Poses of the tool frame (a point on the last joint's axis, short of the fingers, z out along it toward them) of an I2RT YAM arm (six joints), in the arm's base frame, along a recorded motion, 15 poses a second.
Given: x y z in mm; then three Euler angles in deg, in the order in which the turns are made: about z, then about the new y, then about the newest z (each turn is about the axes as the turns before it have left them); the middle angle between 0 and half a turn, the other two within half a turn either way.
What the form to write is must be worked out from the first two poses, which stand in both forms.
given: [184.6, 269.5, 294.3, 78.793, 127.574, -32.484]
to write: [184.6, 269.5, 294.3, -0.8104, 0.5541, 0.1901, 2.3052]
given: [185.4, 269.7, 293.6, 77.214, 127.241, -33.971]
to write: [185.4, 269.7, 293.6, -0.8116, 0.5559, 0.1798, 2.2900]
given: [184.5, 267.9, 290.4, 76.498, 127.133, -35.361]
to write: [184.5, 267.9, 290.4, -0.8160, 0.5519, 0.1721, 2.2818]
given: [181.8, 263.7, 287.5, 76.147, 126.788, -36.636]
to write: [181.8, 263.7, 287.5, -0.8212, 0.5457, 0.1669, 2.2714]
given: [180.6, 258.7, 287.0, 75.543, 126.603, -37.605]
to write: [180.6, 258.7, 287.0, -0.8237, 0.5436, 0.1613, 2.2639]
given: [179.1, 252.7, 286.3, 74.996, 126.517, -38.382]
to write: [179.1, 252.7, 286.3, -0.8254, 0.5424, 0.1563, 2.2588]
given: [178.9, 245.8, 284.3, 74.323, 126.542, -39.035]
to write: [178.9, 245.8, 284.3, -0.8260, 0.5430, 0.1509, 2.2557]
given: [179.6, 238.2, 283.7, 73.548, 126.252, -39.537]
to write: [179.6, 238.2, 283.7, -0.8253, 0.5454, 0.1466, 2.2476]
